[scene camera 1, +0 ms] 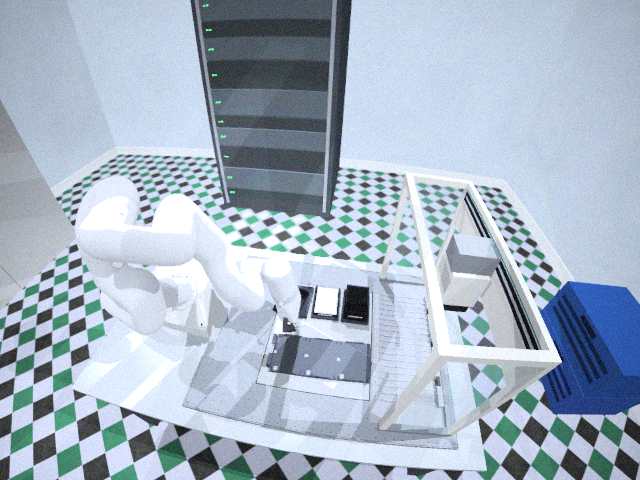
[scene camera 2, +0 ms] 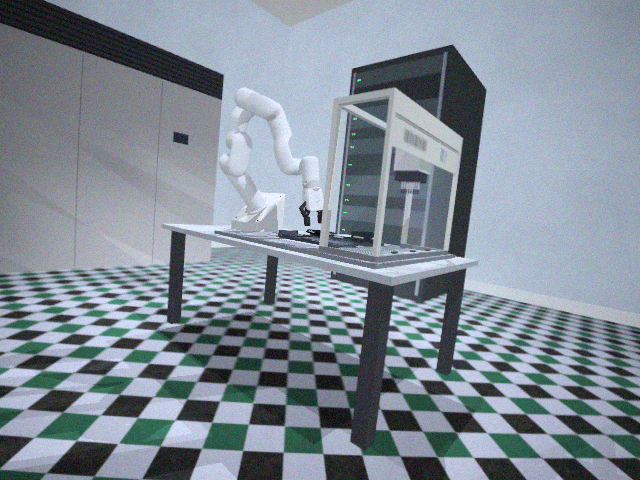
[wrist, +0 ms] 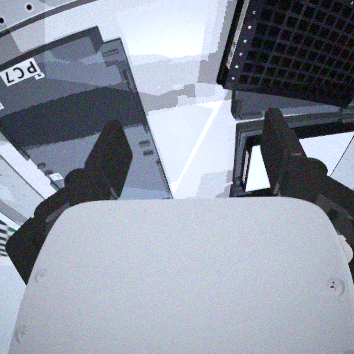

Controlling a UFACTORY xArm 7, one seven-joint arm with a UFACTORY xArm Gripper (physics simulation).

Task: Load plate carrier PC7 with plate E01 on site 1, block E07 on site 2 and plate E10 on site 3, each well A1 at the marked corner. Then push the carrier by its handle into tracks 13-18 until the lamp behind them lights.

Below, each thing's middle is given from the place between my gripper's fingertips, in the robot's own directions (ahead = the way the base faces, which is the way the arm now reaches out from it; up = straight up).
The dark well plate (wrist: 297,56) lies 2 cm behind my hand, 10 cm to the left of it and 4 cm below it. From my hand the other things lie so: grey carrier (scene camera 1: 322,358): 10 cm ahead, 11 cm to the right, 5 cm below.
